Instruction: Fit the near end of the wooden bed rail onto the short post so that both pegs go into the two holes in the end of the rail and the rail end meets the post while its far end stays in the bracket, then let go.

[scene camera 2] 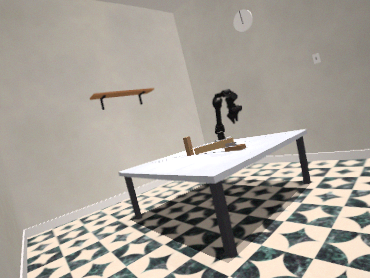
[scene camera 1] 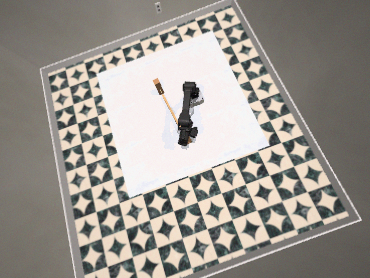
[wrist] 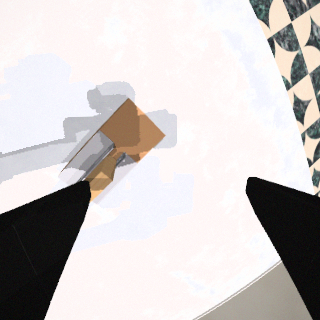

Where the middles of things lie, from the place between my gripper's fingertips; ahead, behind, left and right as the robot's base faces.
The grey metal bracket (wrist: 90,155) lies 1 cm ahead of my hand, 9 cm to the right of it and 17 cm below it. From my hand the other things lie so: wooden bed rail (wrist: 102,174) (4 cm ahead, 27 cm to the right, 16 cm below).
